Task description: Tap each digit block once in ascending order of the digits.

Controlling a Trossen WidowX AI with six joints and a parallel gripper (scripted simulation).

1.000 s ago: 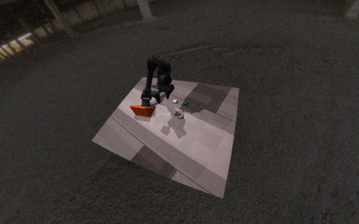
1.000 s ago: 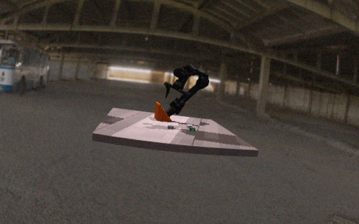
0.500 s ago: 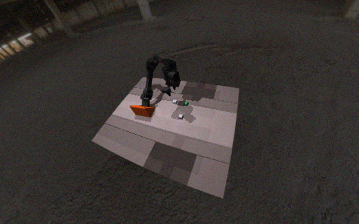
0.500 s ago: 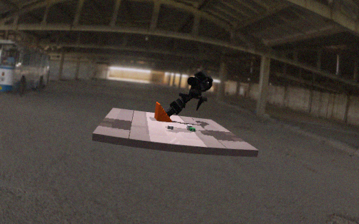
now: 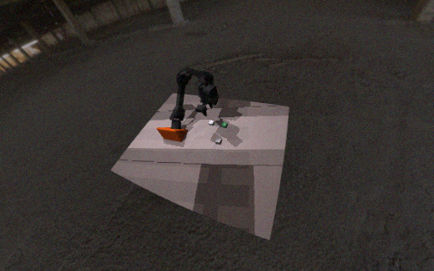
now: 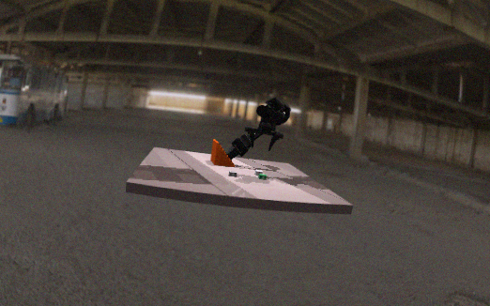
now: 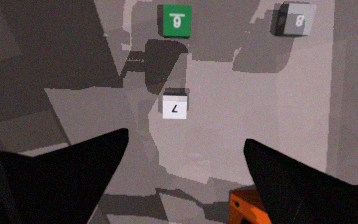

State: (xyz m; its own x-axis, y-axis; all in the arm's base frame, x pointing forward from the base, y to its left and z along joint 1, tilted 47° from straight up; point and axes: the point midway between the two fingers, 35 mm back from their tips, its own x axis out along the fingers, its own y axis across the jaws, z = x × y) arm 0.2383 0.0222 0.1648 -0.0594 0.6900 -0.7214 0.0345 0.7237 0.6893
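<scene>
Right now the green block is 120 mm below my gripper tip, 90 mm ahead of it and 10 mm to the left of it. The rest, counted from my gripper tip: white block 120 mm below, 10 mm to the left, 10 mm behind; then grey block 130 mm to the right, 120 mm below, 100 mm ahead.
</scene>
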